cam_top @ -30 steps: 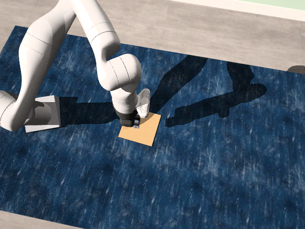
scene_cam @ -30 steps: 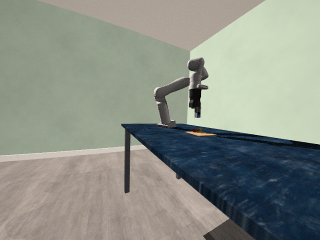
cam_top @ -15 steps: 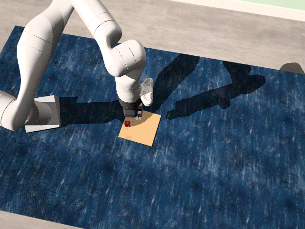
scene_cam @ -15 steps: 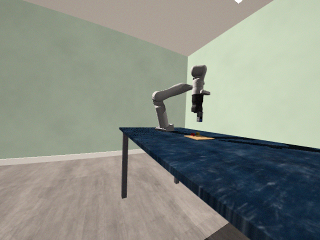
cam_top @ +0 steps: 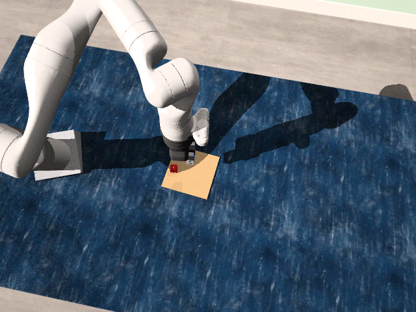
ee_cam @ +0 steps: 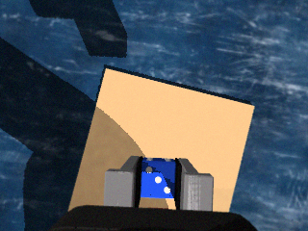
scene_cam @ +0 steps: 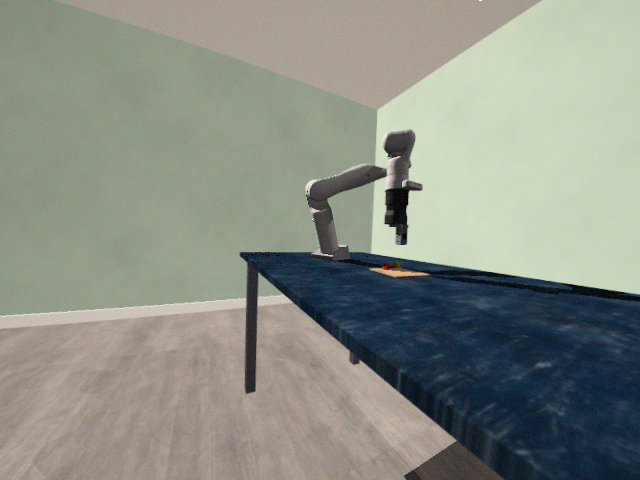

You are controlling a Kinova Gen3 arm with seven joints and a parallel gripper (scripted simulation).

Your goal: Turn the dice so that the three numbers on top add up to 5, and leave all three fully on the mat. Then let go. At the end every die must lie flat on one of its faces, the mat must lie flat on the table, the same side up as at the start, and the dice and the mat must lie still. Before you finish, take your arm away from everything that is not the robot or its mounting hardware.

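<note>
Now: the tan mat 110 mm below my hand. The rest, counted from my hand: red die: 50 mm behind, 10 mm to the right, 100 mm below; then blue die: 10 mm below; then yellow die: 100 mm behind, 80 mm to the left, 100 mm below.
</note>
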